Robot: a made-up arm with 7 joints.
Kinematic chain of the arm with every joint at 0, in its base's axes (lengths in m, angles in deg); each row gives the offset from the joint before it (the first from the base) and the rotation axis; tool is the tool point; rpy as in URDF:
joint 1: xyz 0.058 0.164 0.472 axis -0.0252 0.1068 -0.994
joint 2: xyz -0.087 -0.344 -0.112 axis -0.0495 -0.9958 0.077
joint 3: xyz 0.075 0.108 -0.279 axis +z
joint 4: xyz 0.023 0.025 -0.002 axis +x
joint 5: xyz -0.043 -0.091 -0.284 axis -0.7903 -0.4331 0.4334
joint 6: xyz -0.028 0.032 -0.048 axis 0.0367 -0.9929 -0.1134
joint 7: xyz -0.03 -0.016 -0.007 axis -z
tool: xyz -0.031 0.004 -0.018 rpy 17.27 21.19 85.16
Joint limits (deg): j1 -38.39..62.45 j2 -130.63..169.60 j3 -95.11..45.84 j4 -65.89..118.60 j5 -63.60..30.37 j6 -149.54..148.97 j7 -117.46..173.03
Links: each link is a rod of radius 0.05 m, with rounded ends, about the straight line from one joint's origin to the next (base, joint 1, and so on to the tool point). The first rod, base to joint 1, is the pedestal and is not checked.
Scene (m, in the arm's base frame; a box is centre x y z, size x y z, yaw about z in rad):
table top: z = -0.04
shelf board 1: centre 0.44 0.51 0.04 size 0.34 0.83 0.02 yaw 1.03
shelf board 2: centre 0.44 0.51 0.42 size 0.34 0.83 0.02 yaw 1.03
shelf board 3: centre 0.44 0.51 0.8 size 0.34 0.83 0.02 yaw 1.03
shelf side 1: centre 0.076 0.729 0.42 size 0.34 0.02 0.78 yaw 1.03
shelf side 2: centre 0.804 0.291 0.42 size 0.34 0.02 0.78 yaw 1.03
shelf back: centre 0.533 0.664 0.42 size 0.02 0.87 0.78 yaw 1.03
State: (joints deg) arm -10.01 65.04 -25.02 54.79 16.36 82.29 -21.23
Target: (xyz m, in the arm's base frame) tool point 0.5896 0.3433 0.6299
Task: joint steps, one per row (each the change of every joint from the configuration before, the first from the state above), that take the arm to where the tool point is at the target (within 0.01 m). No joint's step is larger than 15 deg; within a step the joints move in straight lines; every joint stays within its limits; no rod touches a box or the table.
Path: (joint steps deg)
1: 12.44 -0.64 2.23 7.32 -3.47 1.26 0.69
2: 12.45 -0.63 2.23 7.32 -3.46 1.27 0.69
3: 12.44 -0.64 2.23 7.33 -3.47 1.26 0.69
4: -0.62 12.58 -4.74 -2.90 3.91 1.86 0.45
5: -0.63 12.58 -4.75 -2.89 3.91 1.87 0.46
6: -0.62 12.57 -4.74 -2.89 3.92 1.86 0.45
7: -13.88 0.17 -2.31 -10.08 3.16 -3.06 -0.70
8: -13.89 0.17 -2.31 -10.07 3.17 -3.06 -0.71
9: -13.88 0.17 -2.31 -10.08 3.17 -3.07 -0.71
10: -13.88 0.17 -2.31 -10.07 3.17 -3.06 -0.71

